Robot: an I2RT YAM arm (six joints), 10 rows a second.
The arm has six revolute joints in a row. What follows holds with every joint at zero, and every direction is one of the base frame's.
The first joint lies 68 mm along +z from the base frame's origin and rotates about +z.
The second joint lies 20 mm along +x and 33.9 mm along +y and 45.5 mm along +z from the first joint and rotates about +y.
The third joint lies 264 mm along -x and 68.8 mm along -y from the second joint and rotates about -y.
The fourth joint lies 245 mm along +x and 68.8 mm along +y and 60 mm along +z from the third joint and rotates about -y.
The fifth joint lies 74 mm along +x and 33.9 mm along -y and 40.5 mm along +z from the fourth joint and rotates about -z.
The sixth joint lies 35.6 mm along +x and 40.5 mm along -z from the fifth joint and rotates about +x.
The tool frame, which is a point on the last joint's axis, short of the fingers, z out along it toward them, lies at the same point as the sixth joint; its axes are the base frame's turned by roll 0, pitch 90 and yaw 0 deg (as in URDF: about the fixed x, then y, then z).
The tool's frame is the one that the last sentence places.
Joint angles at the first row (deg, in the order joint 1, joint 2, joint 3, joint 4, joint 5, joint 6):
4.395 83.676 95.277 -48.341 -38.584 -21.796
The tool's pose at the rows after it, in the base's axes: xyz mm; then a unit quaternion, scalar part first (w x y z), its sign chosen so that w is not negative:
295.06, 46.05, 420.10, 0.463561, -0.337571, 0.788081, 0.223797
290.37, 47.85, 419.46, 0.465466, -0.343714, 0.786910, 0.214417
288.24, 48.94, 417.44, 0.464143, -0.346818, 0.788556, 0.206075
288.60, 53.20, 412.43, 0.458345, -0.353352, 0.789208, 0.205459
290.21, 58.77, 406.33, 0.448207, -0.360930, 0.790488, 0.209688
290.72, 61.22, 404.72, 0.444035, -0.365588, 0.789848, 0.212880
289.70, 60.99, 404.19, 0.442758, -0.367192, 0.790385, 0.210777
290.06, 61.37, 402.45, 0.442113, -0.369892, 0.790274, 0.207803
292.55, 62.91, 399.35, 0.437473, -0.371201, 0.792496, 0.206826
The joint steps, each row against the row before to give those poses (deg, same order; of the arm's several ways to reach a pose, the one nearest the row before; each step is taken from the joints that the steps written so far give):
0.261 -0.880 -1.493 0.700 0.525 -0.264
0.526 -1.058 -1.059 0.180 1.054 -0.789
0.355 -0.527 -0.790 0.000 1.054 -0.614
0.876 -0.001 -0.967 0.264 0.531 -0.441
1.057 0.440 -0.701 -0.088 0.177 -0.351
0.439 0.263 -0.003 -0.264 -0.177 -0.265
0.001 -0.174 -0.175 -0.264 0.175 -0.353
0.089 -0.001 -0.353 0.176 0.265 -0.439
0.261 0.526 -0.086 -0.001 0.350 -0.176

